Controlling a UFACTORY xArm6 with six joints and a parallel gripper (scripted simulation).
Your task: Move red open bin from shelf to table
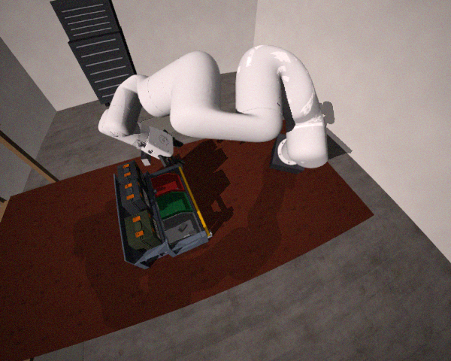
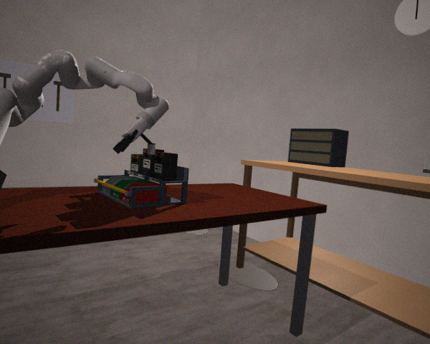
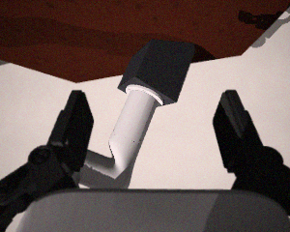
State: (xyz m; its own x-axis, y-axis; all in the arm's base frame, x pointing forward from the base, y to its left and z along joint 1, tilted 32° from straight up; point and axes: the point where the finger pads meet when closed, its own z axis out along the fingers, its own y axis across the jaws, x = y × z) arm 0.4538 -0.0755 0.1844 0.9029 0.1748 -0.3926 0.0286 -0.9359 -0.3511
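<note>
Right now the yellow bar is 17 cm below my hand, 10 cm to the left of it and 2 cm behind it. From my hand the other things lie so: grey bin 23 cm to the left, 19 cm below, 5 cm ahead; red open bin 19 cm below, 11 cm ahead, 2 cm to the left; green bin 19 cm below, 13 cm to the left, 8 cm ahead.
</note>
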